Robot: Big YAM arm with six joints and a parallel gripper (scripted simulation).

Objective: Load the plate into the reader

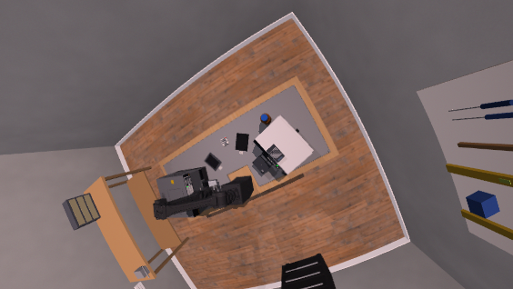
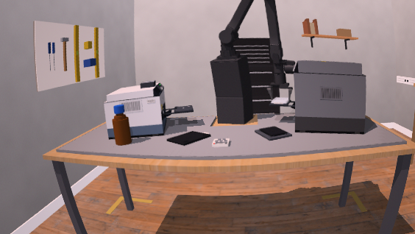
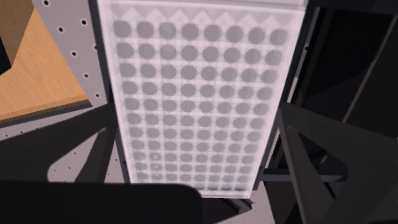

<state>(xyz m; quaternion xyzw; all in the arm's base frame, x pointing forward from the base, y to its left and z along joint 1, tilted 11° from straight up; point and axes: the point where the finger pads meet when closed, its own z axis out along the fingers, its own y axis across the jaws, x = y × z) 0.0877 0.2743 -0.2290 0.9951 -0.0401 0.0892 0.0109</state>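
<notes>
The multi-well plate lies right at my hand. Round my hand: LP1 pad: 24 cm ahead, 3 cm to the right, 11 cm below; lid: 24 cm ahead, 3 cm to the right, 10 cm below; LP1 label: 15 cm ahead, 9 cm to the right, 12 cm below.
</notes>
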